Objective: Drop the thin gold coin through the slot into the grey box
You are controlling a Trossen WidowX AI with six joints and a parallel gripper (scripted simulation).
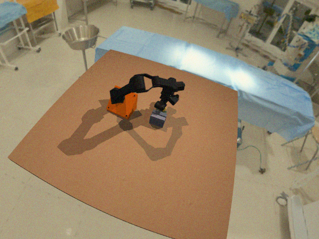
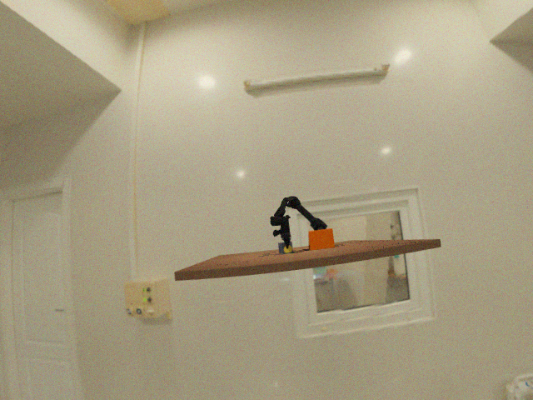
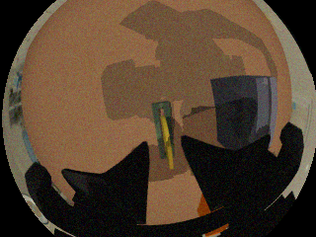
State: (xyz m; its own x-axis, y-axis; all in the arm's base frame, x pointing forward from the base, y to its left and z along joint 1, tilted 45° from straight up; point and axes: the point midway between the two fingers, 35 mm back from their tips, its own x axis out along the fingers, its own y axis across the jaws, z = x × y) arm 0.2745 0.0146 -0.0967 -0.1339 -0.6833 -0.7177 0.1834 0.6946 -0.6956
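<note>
My gripper tip is 1 cm above the gold coin.
</note>
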